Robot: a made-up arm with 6 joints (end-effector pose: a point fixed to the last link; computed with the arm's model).
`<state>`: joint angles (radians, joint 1 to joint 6).
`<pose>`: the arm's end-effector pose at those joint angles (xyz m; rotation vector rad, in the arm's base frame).
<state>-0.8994 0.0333 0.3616 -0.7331 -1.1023 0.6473</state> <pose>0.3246 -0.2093 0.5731 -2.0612 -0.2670 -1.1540</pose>
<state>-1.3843 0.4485 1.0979 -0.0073 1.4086 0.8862</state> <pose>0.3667 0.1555 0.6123 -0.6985 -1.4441 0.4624</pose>
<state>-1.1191 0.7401 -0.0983 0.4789 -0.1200 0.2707</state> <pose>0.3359 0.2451 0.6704 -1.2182 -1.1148 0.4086</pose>
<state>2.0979 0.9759 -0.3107 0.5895 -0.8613 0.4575</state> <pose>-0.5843 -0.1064 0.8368 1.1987 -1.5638 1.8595</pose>
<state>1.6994 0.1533 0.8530 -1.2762 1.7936 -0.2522</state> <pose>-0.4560 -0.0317 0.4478 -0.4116 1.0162 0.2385</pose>
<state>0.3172 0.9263 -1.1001 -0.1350 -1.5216 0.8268</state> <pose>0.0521 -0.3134 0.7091 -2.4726 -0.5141 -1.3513</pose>
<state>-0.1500 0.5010 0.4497 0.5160 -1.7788 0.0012</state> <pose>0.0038 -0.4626 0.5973 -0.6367 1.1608 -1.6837</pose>
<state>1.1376 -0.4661 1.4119 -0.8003 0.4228 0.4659</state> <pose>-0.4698 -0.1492 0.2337 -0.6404 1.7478 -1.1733</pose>
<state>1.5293 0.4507 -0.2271 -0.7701 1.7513 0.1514</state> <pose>-0.3245 -0.1918 0.4792 -1.1076 0.7049 0.9892</pose>
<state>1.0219 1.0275 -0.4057 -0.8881 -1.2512 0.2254</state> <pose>-0.1344 -0.3212 1.0161 2.0821 -0.6873 0.6627</pose>
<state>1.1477 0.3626 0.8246 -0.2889 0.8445 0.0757</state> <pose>-0.4452 -0.4644 0.6826 -1.7457 1.2790 -0.6566</pose>
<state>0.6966 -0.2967 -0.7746 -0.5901 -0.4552 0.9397</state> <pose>0.1864 -0.2363 0.5347 -1.7617 -0.3760 -1.2169</pose>
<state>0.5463 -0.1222 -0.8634 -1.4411 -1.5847 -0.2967</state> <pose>0.0512 -0.2058 0.7887 -2.5271 0.6158 -1.3804</pose>
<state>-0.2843 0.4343 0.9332 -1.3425 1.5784 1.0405</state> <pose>0.0094 -0.4303 0.5333 -1.6600 0.2381 0.5348</pose>
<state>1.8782 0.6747 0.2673 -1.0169 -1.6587 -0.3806</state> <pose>-0.4206 0.0951 1.0315 0.1758 -1.5605 0.8503</pose>
